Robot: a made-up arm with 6 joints. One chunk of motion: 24 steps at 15 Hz.
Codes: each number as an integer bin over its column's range. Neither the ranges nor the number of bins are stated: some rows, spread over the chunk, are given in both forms.
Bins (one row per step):
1: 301 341 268 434 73 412
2: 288 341 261 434 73 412
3: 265 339 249 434 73 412
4: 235 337 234 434 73 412
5: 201 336 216 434 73 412
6: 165 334 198 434 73 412
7: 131 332 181 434 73 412
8: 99 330 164 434 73 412
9: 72 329 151 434 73 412
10: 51 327 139 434 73 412
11: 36 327 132 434 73 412
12: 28 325 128 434 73 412
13: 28 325 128 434 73 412
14: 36 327 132 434 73 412
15: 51 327 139 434 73 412
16: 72 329 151 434 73 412
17: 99 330 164 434 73 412
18: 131 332 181 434 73 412
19: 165 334 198 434 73 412
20: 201 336 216 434 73 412
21: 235 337 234 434 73 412
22: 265 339 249 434 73 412
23: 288 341 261 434 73 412
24: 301 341 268 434 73 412
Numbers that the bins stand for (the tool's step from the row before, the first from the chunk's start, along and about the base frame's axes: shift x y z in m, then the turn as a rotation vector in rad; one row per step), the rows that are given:
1: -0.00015 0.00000 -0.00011 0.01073 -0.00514 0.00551
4: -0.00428 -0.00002 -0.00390 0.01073 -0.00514 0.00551
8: -0.01280 -0.00006 -0.01171 0.01073 -0.00514 0.00551
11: -0.01675 -0.00008 -0.01528 0.01073 -0.00514 0.00551
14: -0.01675 -0.00008 -0.01528 0.01073 -0.00514 0.00551
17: -0.01280 -0.00006 -0.01171 0.01073 -0.00514 0.00551
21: -0.00428 -0.00002 -0.00390 0.01073 -0.00514 0.00551
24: -0.00015 0.00000 -0.00011 0.01073 -0.00514 0.00551
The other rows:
2: -0.00096 0.00000 -0.00089 0.01073 -0.00514 0.00551
3: -0.00241 -0.00001 -0.00223 0.01073 -0.00514 0.00551
5: -0.00641 -0.00003 -0.00591 0.01073 -0.00514 0.00551
6: -0.00867 -0.00004 -0.00791 0.01073 -0.00514 0.00551
7: -0.01080 -0.00005 -0.00981 0.01073 -0.00514 0.00551
9: -0.01449 -0.00007 -0.01316 0.01073 -0.00514 0.00551
10: -0.01581 -0.00008 -0.01450 0.01073 -0.00514 0.00551
12: -0.01725 -0.00009 -0.01572 0.01073 -0.00514 0.00551
13: -0.01725 -0.00009 -0.01572 0.01073 -0.00514 0.00551
15: -0.01581 -0.00008 -0.01450 0.01073 -0.00514 0.00551
16: -0.01449 -0.00007 -0.01316 0.01073 -0.00514 0.00551
18: -0.01080 -0.00005 -0.00981 0.01073 -0.00514 0.00551
19: -0.00867 -0.00004 -0.00791 0.01073 -0.00514 0.00551
20: -0.00641 -0.00003 -0.00591 0.01073 -0.00514 0.00551
22: -0.00241 -0.00001 -0.00223 0.01073 -0.00514 0.00551
23: -0.00096 0.00000 -0.00089 0.01073 -0.00514 0.00551

